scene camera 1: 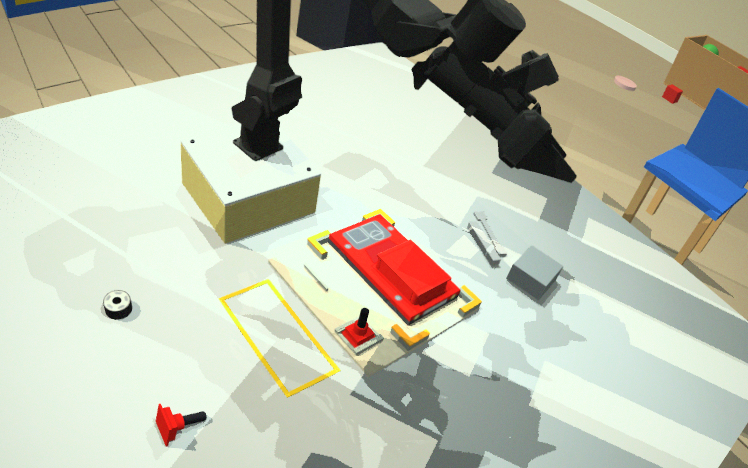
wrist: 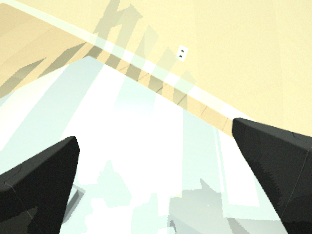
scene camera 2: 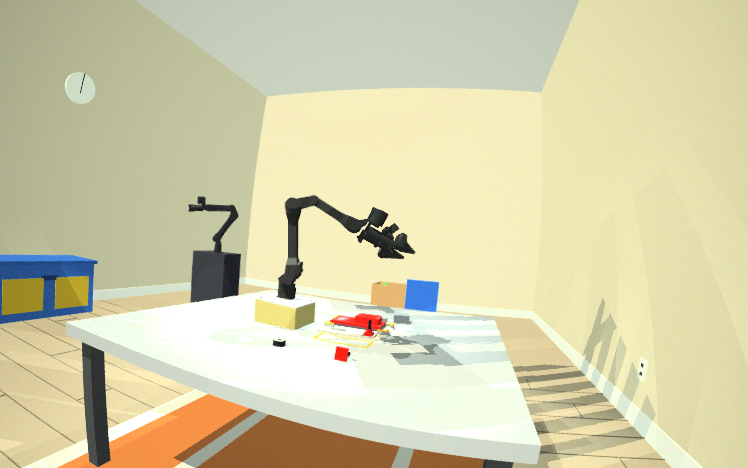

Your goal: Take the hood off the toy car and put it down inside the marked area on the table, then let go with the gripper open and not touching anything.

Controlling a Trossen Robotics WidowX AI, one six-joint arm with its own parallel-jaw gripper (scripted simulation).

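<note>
A wheel is in view. As for my gripper, which I see in scene camera 2 and also in the wrist view, it is open and holds nothing.
</note>
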